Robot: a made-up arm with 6 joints. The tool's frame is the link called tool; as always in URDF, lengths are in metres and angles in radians. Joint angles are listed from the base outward.
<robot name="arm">
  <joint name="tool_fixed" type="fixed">
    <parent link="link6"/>
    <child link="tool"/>
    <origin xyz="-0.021 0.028 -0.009" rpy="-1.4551 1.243 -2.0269"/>
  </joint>
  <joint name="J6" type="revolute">
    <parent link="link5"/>
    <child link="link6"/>
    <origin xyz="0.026 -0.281 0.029"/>
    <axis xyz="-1 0 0"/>
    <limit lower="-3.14" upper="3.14"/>
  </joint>
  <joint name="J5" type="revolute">
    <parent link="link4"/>
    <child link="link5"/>
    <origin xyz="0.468 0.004 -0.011"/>
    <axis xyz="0 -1 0"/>
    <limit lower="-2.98" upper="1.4"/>
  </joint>
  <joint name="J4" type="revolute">
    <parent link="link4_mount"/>
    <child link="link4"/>
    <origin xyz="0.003 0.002 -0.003"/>
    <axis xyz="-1 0 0"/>
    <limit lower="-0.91" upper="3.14"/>
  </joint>
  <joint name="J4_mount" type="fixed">
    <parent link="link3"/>
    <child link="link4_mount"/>
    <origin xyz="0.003 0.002 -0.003"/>
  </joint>
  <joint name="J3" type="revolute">
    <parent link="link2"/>
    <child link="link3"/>
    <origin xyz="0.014 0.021 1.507"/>
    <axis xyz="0 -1 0"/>
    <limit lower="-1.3" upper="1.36"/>
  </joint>
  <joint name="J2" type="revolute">
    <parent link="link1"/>
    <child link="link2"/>
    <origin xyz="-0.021 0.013 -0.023"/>
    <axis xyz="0 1 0"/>
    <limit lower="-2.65" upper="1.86"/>
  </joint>
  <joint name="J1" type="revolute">
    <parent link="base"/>
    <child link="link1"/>
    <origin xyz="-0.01 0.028 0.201"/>
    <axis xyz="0 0 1"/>
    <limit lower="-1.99" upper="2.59"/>
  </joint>
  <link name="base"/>
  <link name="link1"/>
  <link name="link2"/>
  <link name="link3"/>
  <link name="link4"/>
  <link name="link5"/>
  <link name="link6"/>
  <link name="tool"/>
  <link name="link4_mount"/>
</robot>
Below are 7 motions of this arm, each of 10 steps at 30 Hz.
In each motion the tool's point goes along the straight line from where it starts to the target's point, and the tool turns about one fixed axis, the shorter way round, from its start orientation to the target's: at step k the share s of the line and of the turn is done. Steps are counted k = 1, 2, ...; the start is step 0. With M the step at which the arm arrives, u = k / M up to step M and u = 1 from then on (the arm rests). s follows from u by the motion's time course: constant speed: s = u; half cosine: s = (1 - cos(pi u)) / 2; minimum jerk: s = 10 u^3 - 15 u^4 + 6 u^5.
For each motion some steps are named. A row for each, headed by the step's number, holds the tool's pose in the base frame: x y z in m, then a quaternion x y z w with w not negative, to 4 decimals.
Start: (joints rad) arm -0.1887 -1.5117 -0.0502 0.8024 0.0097 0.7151
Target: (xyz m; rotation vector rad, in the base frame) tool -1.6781 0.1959 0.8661 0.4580 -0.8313 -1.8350
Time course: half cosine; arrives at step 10
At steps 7, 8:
7: -1.6738 0.1949 0.8476 0.1857 -0.3083 -0.7791 0.5133
8: -1.6761 0.1954 0.8575 0.1883 -0.3284 -0.7705 0.5129

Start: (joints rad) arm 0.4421 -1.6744 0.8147 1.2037 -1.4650 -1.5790
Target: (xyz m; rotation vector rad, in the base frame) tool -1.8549 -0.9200 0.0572 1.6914 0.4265 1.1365
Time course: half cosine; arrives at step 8
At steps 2, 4, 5, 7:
2: -1.8677 -0.9261 0.1512 0.6998 0.1733 0.4760 0.5037
4: -1.8624 -0.9236 0.1123 0.7003 0.1747 0.4739 0.5044
5: -1.8595 -0.9222 0.0912 0.7006 0.1755 0.4728 0.5048
7: -1.8555 -0.9203 0.0614 0.7010 0.1766 0.4713 0.5053

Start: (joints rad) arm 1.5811 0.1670 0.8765 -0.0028 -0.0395 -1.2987
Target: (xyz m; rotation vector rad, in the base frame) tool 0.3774 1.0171 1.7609 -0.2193 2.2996 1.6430
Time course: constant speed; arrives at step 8
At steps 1, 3, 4, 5, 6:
1: 0.2282 0.6656 1.9720 -0.1141 0.6709 0.6902 0.2460
3: 0.2708 0.7660 1.9117 -0.1037 0.7114 0.6593 0.2202
4: 0.2921 0.8163 1.8815 -0.0984 0.7307 0.6431 0.2071
5: 0.3135 0.8665 1.8514 -0.0931 0.7494 0.6263 0.1938
6: 0.3348 0.9167 1.8212 -0.0876 0.7675 0.6089 0.1803

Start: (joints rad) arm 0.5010 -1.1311 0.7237 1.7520 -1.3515 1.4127
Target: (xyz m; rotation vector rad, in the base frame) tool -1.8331 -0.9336 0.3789 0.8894 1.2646 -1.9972
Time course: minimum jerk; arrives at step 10
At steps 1, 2, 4, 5, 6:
1: -1.6036 -0.7617 1.2043 0.0455 0.4296 -0.8960 0.1029
2: -1.6150 -0.7703 1.1632 0.0604 0.4336 -0.8919 0.1135
4: -1.6751 -0.8153 0.9472 0.1386 0.4517 -0.8651 0.1684
5: -1.7173 -0.8469 0.7952 0.1929 0.4617 -0.8410 0.2060
6: -1.7596 -0.8786 0.6432 0.2461 0.4694 -0.8126 0.2425

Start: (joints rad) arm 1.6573 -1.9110 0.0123 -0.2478 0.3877 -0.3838
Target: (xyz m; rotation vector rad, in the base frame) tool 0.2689 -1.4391 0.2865 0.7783 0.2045 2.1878
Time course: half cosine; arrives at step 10
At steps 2, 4, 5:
2: 0.3252 -1.5042 0.1566 0.3293 0.0172 0.8358 0.4389
4: 0.3097 -1.4862 0.1925 0.3234 0.0348 0.8438 0.4269
5: 0.3000 -1.4751 0.2147 0.3196 0.0456 0.8485 0.4193

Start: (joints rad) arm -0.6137 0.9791 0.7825 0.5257 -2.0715 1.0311
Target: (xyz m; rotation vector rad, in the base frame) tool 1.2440 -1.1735 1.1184 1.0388 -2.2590 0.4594
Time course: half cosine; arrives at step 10
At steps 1, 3, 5, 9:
1: 1.2805 -1.1319 1.0309 0.4021 -0.8319 0.1249 0.3615
3: 1.2737 -1.1396 1.0472 0.4003 -0.8360 0.1340 0.3506
5: 1.2627 -1.1522 1.0736 0.3973 -0.8422 0.1486 0.3327
9: 1.2449 -1.1725 1.1162 0.3920 -0.8513 0.1720 0.3033

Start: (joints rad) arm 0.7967 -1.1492 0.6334 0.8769 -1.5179 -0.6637
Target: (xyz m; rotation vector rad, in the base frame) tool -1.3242 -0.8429 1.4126 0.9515 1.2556 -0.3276
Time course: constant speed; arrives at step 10
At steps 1, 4, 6, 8, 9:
1: -1.1077 -1.2177 1.2862 0.3776 0.6713 -0.0208 0.6374
4: -1.1799 -1.0928 1.3284 0.3952 0.6373 -0.0631 0.6586
6: -1.2280 -1.0095 1.3564 0.4062 0.6132 -0.0911 0.6713
8: -1.2761 -0.9262 1.3845 0.4165 0.5882 -0.1190 0.6829
9: -1.3001 -0.8845 1.3986 0.4213 0.5753 -0.1329 0.6883

